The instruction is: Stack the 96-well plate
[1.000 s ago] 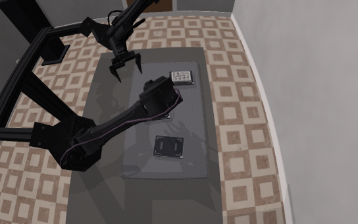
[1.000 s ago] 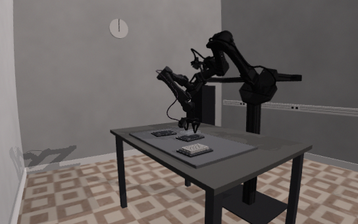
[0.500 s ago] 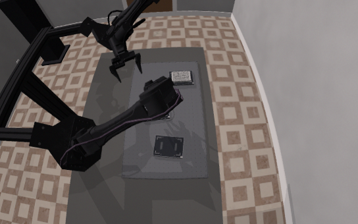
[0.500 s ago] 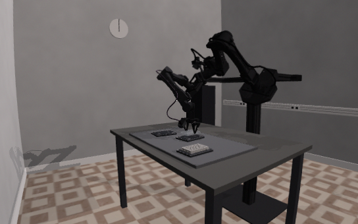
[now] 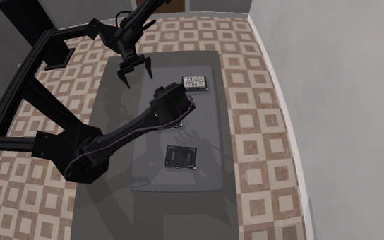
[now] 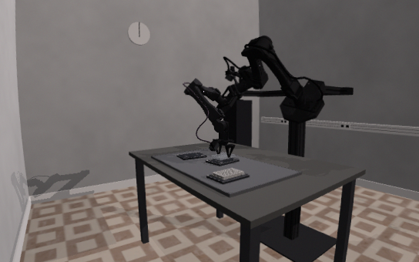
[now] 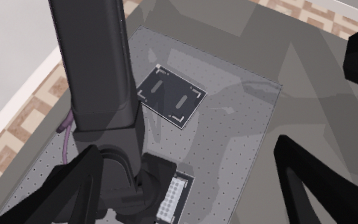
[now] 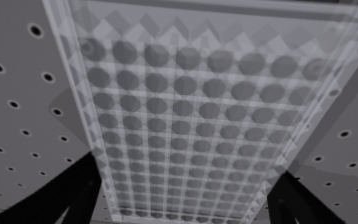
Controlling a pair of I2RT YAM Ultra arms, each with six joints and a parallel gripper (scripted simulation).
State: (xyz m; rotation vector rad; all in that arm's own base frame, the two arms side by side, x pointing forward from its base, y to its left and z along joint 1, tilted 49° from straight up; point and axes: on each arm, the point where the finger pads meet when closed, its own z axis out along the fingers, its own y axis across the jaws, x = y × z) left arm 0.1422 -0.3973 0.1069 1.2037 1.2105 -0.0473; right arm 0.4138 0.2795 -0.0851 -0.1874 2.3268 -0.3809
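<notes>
Right now the black plate nest is 3 cm below my right hand and 1 cm ahead of it. Also, from my right hand: clear 96-well plate (1 cm below, 1 cm ahead).
</notes>
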